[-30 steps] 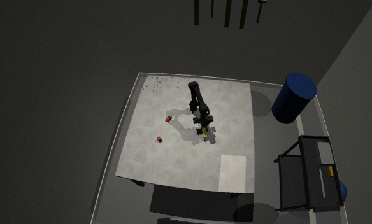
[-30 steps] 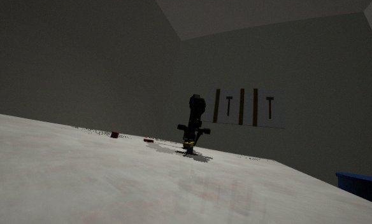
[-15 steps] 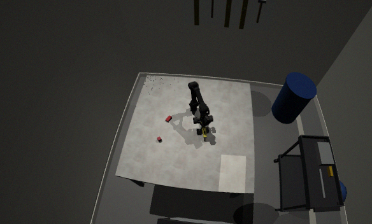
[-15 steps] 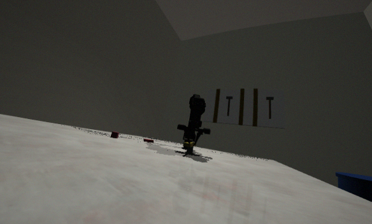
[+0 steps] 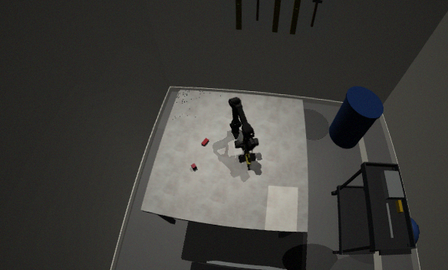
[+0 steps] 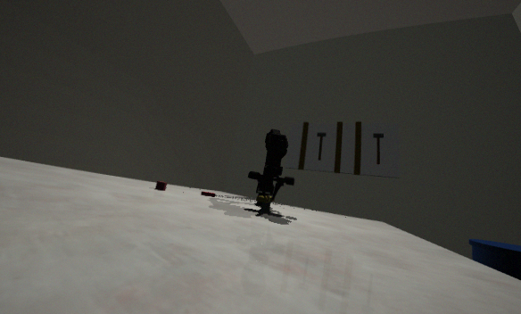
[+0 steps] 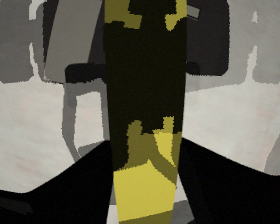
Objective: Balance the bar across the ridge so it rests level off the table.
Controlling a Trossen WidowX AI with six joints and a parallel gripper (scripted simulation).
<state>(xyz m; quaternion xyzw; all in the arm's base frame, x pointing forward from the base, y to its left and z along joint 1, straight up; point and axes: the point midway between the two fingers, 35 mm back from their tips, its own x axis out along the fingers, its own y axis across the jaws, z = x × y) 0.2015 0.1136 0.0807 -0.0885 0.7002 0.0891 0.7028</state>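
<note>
Right now the yellow bar is 30 mm ahead of my gripper tip and 10 mm to the left of it.
</note>
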